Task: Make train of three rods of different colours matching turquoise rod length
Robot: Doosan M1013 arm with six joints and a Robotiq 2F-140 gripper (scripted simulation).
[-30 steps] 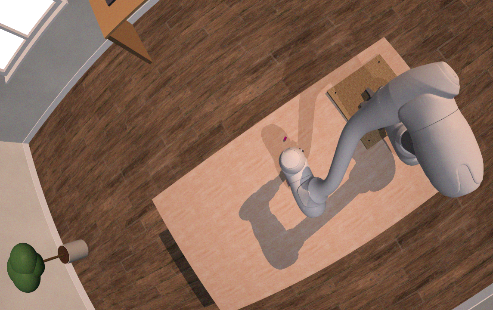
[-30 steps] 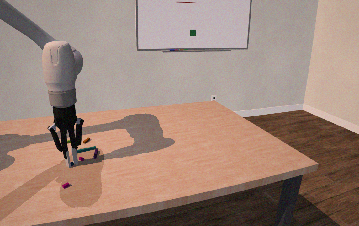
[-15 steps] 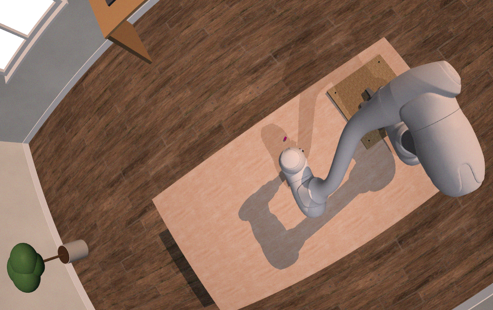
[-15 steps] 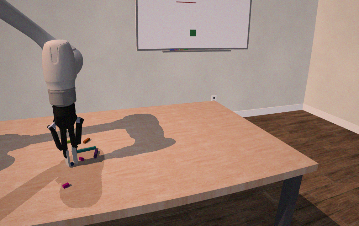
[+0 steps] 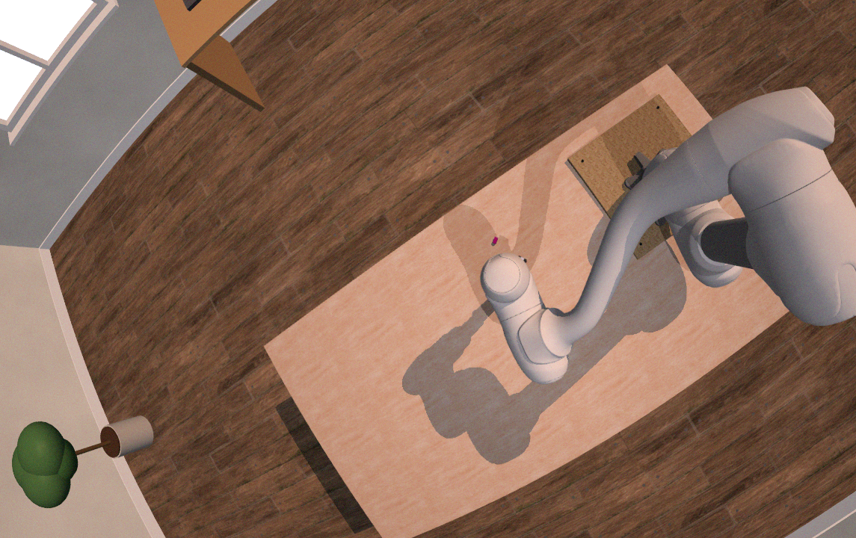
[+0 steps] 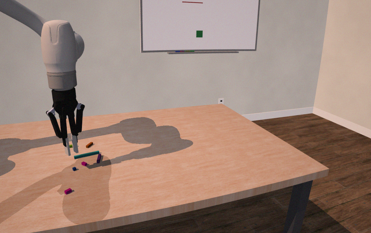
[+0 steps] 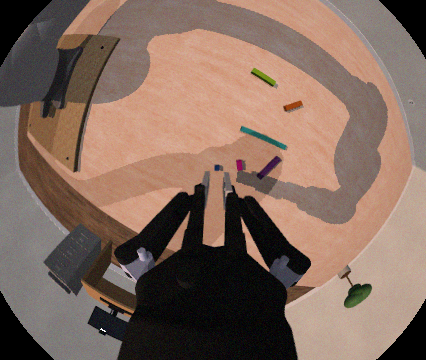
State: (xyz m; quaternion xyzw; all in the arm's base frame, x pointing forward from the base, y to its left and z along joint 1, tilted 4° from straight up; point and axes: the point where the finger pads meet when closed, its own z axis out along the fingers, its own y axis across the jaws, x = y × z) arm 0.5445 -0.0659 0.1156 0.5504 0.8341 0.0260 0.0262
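Right now the orange rod is 7 cm ahead of my hand, 19 cm to the left of it and 10 cm below it. Also, from my hand: purple rod (10 cm ahead, 5 cm to the left, 10 cm below); turquoise rod (5 cm ahead, 10 cm to the left, 10 cm below); blue rod (10 cm below).
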